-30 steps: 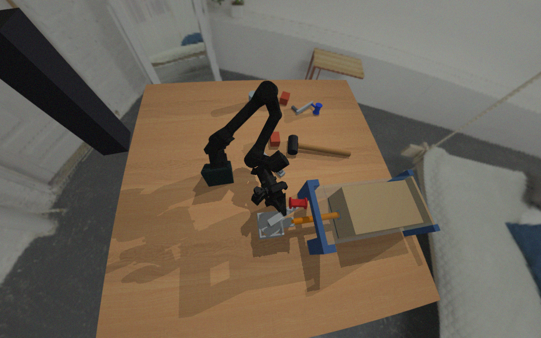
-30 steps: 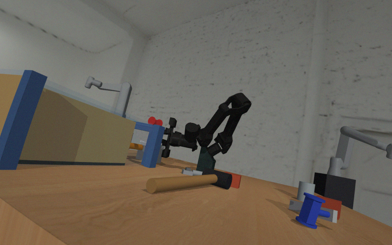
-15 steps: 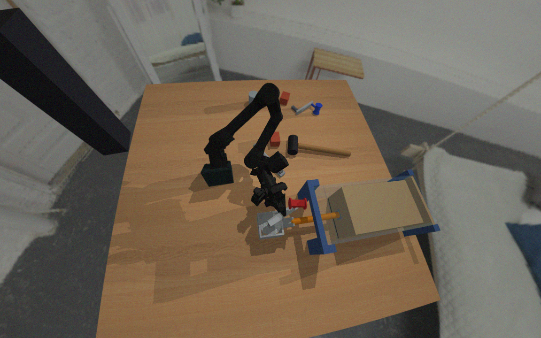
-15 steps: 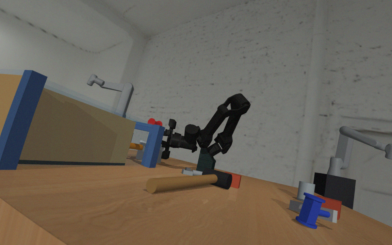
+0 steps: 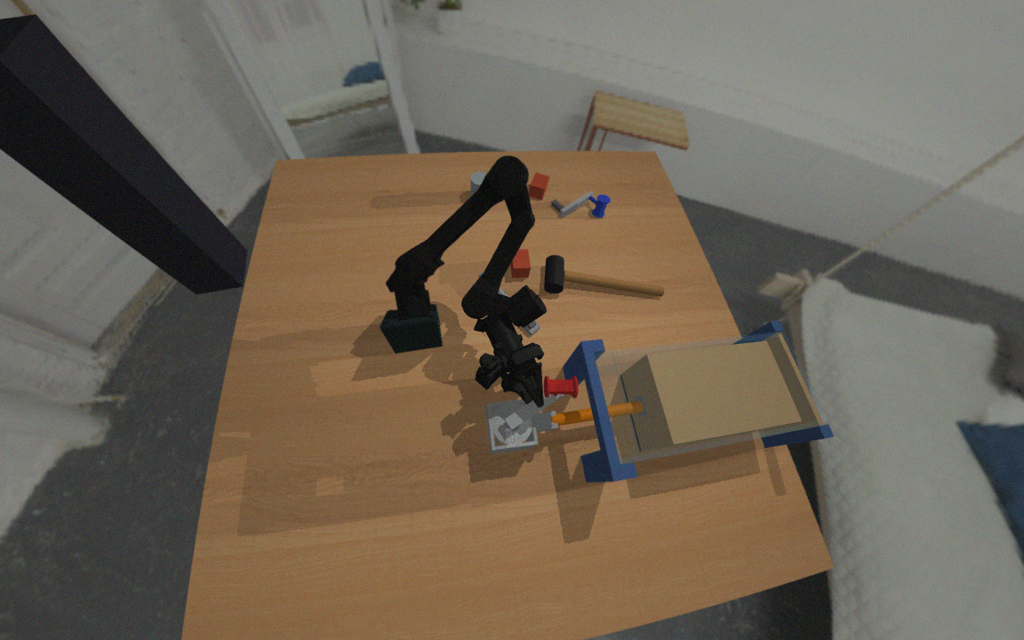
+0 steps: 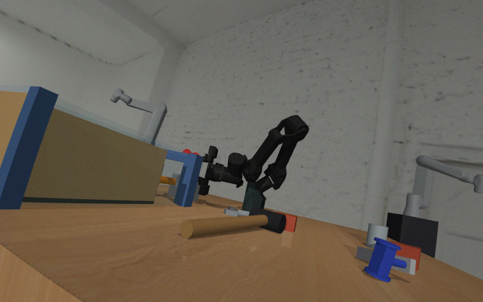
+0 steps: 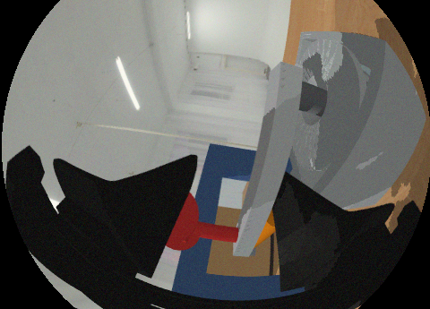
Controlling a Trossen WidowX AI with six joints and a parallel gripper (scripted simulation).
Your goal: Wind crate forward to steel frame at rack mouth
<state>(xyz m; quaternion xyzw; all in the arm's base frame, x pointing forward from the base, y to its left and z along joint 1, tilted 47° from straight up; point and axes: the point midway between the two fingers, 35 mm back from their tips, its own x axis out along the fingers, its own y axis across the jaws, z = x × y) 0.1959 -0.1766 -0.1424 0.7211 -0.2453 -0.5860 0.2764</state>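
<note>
Now: gripper tip 1 cm to the right of the red-knobbed winch handle, 1 cm short of it and 1 cm above it. Round my gripper tip: winch: 10 cm below, 7 cm behind, 2 cm to the right; red knob: 4 cm ahead, 3 cm to the left, 2 cm above; blue steel frame: 11 cm ahead, 3 cm to the right, 2 cm below.
</note>
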